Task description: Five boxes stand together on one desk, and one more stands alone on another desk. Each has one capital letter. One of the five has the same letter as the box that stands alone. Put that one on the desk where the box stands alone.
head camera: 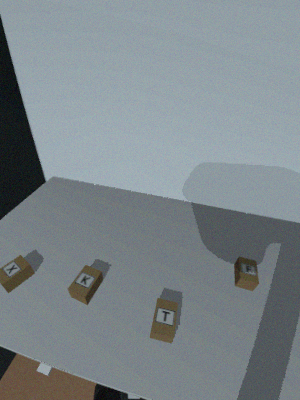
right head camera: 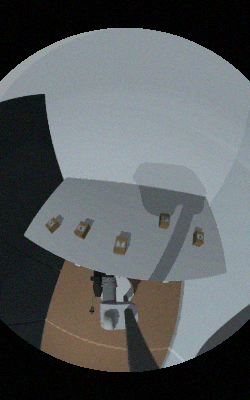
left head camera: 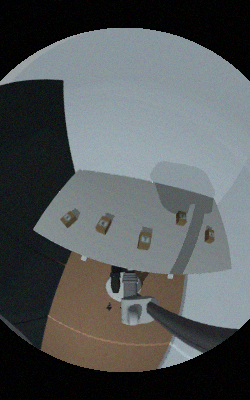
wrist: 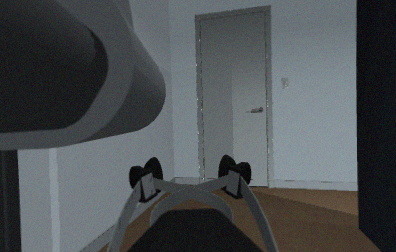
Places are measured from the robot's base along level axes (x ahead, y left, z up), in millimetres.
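Where they show: gripper, fingertip midpoint: (right head camera: 98, 314) (left head camera: 115, 310) (wrist: 190, 170); robot's base, link origin: (right head camera: 116, 289) (left head camera: 122, 285).
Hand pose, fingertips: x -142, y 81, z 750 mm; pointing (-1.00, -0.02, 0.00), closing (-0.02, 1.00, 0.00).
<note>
Things, the pixels of their top centre, and the offset from my fingertips. Level surfaces: height alone.
- desk, surface height: 173 mm up
- X box, top centre: (head camera: 11, 268) (left head camera: 66, 216) (right head camera: 50, 222) 223 mm up, 568 mm ahead, 318 mm left
- K box, top centre: (head camera: 85, 279) (left head camera: 102, 222) (right head camera: 80, 227) 223 mm up, 546 mm ahead, 79 mm left
- T box, top centre: (head camera: 165, 316) (right head camera: 120, 243) (left head camera: 144, 238) 223 mm up, 448 mm ahead, 157 mm right
- box with a shaded letter like F, top centre: (head camera: 248, 269) (right head camera: 164, 218) (left head camera: 182, 215) 223 mm up, 598 mm ahead, 449 mm right
- rightmost box, top centre: (right head camera: 199, 236) (left head camera: 211, 234) 223 mm up, 429 mm ahead, 667 mm right
- Brown floor, surface height: 777 mm down
The desk (head camera: 125, 220) (left head camera: 110, 192) (right head camera: 100, 200) holds five brown boxes with white labels. From the left stand the X box (head camera: 16, 273) (left head camera: 69, 218) (right head camera: 52, 225), the K box (head camera: 85, 285) (left head camera: 104, 224) (right head camera: 82, 230), the T box (head camera: 164, 320) (left head camera: 145, 239) (right head camera: 120, 245), and a box with a shaded letter like F (head camera: 246, 273) (left head camera: 181, 218) (right head camera: 164, 220). The rightmost box (left head camera: 209, 235) (right head camera: 198, 237) has an unreadable letter. My gripper (wrist: 190, 170) is open and empty, away from the boxes. The box that stands alone does not show.
A tall black surface (head camera: 15, 125) (left head camera: 30, 150) (right head camera: 25, 160) (wrist: 377, 110) rises at the desk's left. A pale wall (head camera: 150, 90) stands behind the desk. Brown floor (left head camera: 100, 320) lies in front. The wrist view shows a closed door (wrist: 232, 100).
</note>
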